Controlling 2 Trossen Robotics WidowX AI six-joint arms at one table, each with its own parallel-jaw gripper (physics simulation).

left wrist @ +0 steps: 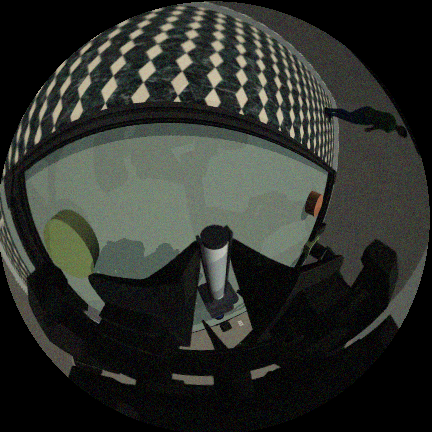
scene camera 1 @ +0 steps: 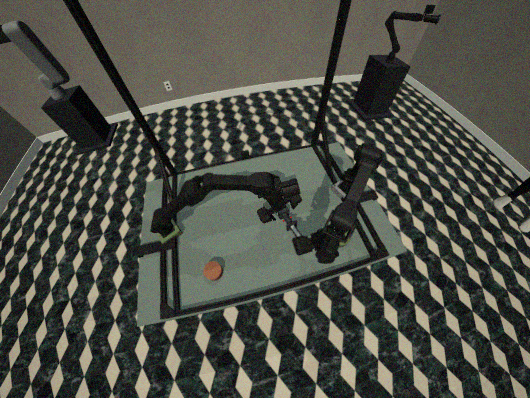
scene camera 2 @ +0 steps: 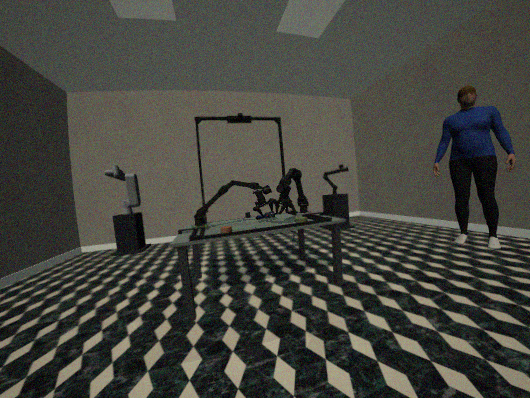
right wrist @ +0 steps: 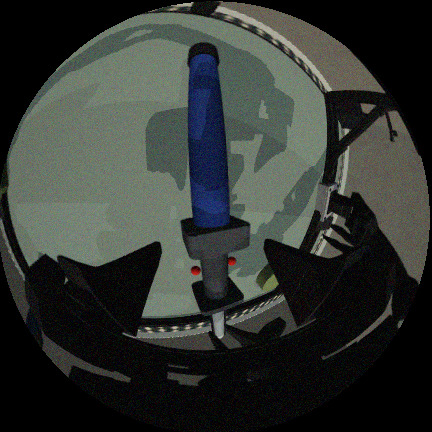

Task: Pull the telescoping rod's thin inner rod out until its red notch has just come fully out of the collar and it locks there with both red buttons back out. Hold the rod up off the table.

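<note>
The telescoping rod (scene camera 2: pixel 265 216) is held above the table. In the right wrist view it has a blue handle (right wrist: pixel 207 145), a dark grey collar (right wrist: pixel 215 242) and two red buttons (right wrist: pixel 195 270) (right wrist: pixel 231 261) that stand out on either side of the collar's neck. Its light grey inner rod (scene camera 1: pixel 296 231) (left wrist: pixel 216 270) (right wrist: pixel 218 325) comes out of the collar; no red notch can be made out. My left gripper (scene camera 1: pixel 302 238) (left wrist: pixel 213 244) is shut on the inner rod near its black end cap. My right gripper (right wrist: pixel 212 246) is open, its fingers apart on both sides of the collar, not touching it.
An orange disc (scene camera 1: pixel 213 270) (scene camera 2: pixel 226 229) (left wrist: pixel 314 203) lies near the table's front. A yellow-green disc (left wrist: pixel 70 247) (right wrist: pixel 268 279) lies by the left arm. Black frame bars (scene camera 1: pixel 173 240) line the table's sides, with tall posts (scene camera 1: pixel 331 65) at the back.
</note>
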